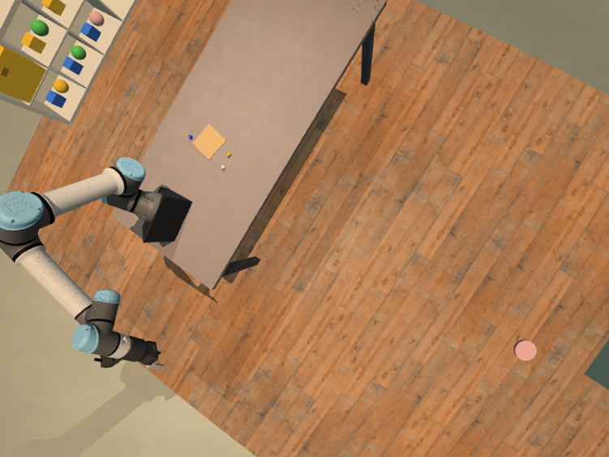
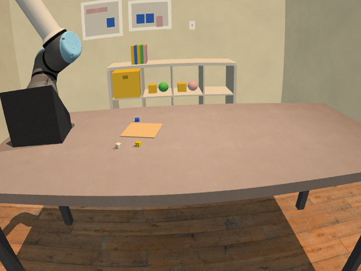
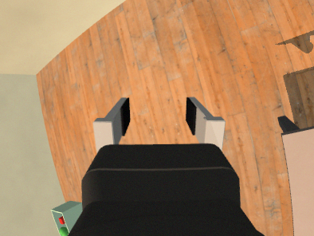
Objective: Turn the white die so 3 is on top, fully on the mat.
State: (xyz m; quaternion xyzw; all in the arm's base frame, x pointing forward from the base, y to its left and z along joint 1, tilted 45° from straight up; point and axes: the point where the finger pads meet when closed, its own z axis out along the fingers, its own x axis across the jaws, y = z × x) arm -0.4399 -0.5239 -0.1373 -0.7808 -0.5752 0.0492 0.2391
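Now: the white die 76 cm ahead of my hand, 32 cm to the left of it and 45 cm below it. Also, from my hand: yellow die: 83 cm ahead, 32 cm to the left, 45 cm below; mat: 85 cm ahead, 46 cm to the left, 46 cm below; blue die: 83 cm ahead, 57 cm to the left, 45 cm below.
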